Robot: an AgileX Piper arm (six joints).
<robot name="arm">
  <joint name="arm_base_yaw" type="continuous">
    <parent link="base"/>
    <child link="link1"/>
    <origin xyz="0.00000 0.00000 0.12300" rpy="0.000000 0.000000 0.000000"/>
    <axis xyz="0 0 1"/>
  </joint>
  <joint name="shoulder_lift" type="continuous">
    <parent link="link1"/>
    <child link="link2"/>
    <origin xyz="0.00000 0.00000 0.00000" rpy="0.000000 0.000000 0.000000"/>
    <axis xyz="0 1 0"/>
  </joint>
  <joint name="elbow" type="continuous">
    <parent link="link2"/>
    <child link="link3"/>
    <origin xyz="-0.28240 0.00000 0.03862" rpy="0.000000 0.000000 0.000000"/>
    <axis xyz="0 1 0"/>
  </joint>
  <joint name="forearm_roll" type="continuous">
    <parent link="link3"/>
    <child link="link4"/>
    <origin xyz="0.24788 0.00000 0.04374" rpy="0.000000 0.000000 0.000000"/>
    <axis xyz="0.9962 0 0.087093"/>
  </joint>
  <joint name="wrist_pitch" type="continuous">
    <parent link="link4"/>
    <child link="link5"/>
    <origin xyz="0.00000 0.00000 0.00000" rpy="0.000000 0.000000 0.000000"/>
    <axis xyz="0 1 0"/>
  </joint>
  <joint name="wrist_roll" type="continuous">
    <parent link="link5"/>
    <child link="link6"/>
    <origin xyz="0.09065 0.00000 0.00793" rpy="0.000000 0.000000 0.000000"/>
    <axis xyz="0.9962 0 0.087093"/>
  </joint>
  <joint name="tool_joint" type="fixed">
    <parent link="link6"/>
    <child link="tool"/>
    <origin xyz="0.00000 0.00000 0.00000" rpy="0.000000 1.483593 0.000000"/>
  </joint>
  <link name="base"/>
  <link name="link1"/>
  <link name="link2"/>
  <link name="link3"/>
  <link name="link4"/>
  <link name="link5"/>
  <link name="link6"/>
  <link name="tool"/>
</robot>
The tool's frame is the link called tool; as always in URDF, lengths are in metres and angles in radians. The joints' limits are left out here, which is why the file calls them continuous.
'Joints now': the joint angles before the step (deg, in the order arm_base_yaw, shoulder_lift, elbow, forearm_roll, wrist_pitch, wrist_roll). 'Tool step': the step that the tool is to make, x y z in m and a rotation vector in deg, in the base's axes. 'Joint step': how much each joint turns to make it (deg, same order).
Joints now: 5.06 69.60 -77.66 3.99 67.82 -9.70
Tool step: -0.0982 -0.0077 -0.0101 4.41 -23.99 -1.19
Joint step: -0.05 -26.50 22.01 1.93 -19.87 -0.02
